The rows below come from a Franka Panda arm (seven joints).
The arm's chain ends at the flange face. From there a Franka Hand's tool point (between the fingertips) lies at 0.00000 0.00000 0.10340 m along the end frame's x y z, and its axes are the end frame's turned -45 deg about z.
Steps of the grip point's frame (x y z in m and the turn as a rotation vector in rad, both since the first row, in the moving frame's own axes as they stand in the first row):
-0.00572 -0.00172 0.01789 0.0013 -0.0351 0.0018
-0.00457 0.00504 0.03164 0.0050 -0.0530 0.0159
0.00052 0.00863 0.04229 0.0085 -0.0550 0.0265
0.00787 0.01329 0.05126 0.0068 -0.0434 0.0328
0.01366 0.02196 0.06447 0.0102 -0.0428 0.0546
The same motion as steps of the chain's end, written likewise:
-0.00260 0.00036 0.01795 -0.0239 -0.0257 0.0018
0.00460 0.00332 0.03179 -0.0339 -0.0410 0.0159
0.01115 0.00240 0.04245 -0.0329 -0.0449 0.0265
0.01867 0.00122 0.05136 -0.0259 -0.0355 0.0328
0.02912 0.00359 0.06457 -0.0231 -0.0375 0.0546

